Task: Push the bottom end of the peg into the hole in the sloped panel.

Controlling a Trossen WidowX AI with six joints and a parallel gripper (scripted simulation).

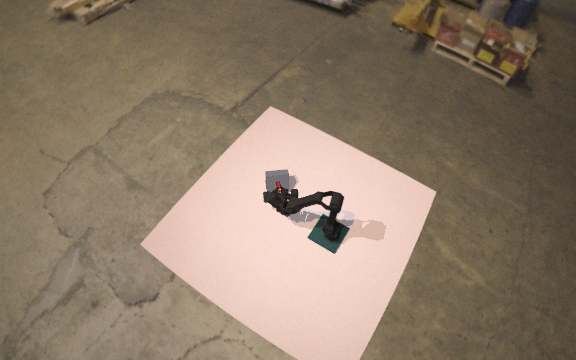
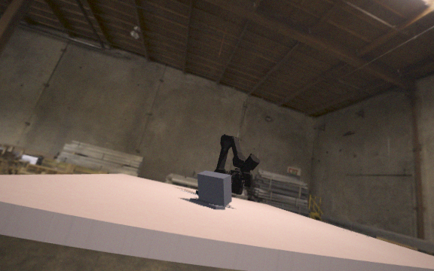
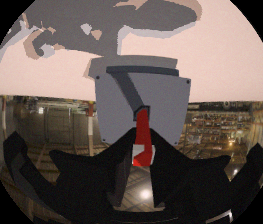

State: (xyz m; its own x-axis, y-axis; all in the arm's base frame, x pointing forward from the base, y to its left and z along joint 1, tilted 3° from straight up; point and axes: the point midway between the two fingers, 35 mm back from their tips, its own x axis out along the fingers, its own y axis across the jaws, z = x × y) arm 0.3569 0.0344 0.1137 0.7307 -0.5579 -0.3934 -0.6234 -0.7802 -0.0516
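Now: gripper tip 50 mm short of the grey sloped panel, 40 mm to the left of it and 30 mm above it. The rest, counted from my gripper tip: red peg (10 mm to the left, 10 mm behind, 10 mm above).
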